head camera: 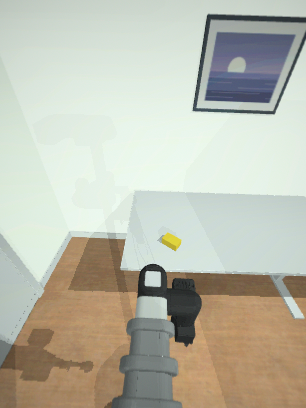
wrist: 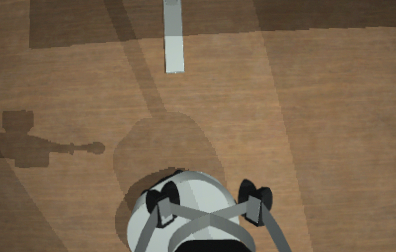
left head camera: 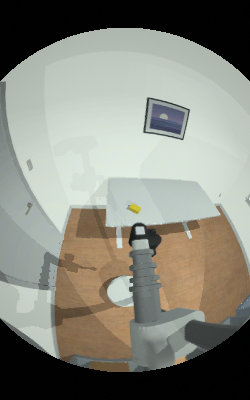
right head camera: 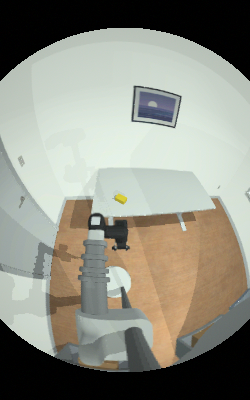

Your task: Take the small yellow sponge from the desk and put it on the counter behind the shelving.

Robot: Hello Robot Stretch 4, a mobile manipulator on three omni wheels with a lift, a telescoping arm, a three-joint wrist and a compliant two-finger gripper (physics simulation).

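Pixels of known places: gripper, fingertip midpoint: (head camera: 174, 340) (wrist: 208, 194); robot's base, origin of the base link: (left head camera: 124, 290) (right head camera: 113, 280).
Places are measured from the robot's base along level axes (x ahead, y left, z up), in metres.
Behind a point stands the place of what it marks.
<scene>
The small yellow sponge (head camera: 171, 241) {y -0.102, x 0.758, z 0.738 m} (left head camera: 134, 208) {y -0.099, x 0.756, z 0.737 m} (right head camera: 120, 199) {y -0.102, x 0.749, z 0.734 m} lies on the left part of the pale desk (head camera: 250, 240) {y -0.617, x 0.838, z 0.693 m} (left head camera: 170, 200) {y -0.564, x 0.908, z 0.693 m} (right head camera: 160, 192) {y -0.556, x 0.881, z 0.693 m}, a little in from its front edge. My gripper (right head camera: 121, 247) {y -0.087, x 0.273, z 0.787 m} (wrist: 208, 194) {y -0.087, x 0.273, z 0.787 m} points down in front of the desk's front edge, with its fingers apart and nothing between them. It is apart from the sponge. In the head camera view the wrist hides most of it. The sponge does not show in the wrist view. The counter behind the shelving does not show in any view.
A desk leg foot (wrist: 174, 55) stands on the wood floor beyond the gripper. My round white base (left head camera: 119, 291) {y 0.061, x -0.002, z 0.187 m} (right head camera: 118, 281) {y -0.062, x 0.002, z 0.187 m} (wrist: 200, 182) {y -0.063, x 0.182, z 0.186 m} is below the arm. Grey shelving (right head camera: 184, 346) is at the lower right. A wall and a door (left head camera: 22, 225) {y 0.961, x 0.432, z 0.842 m} are at the left.
</scene>
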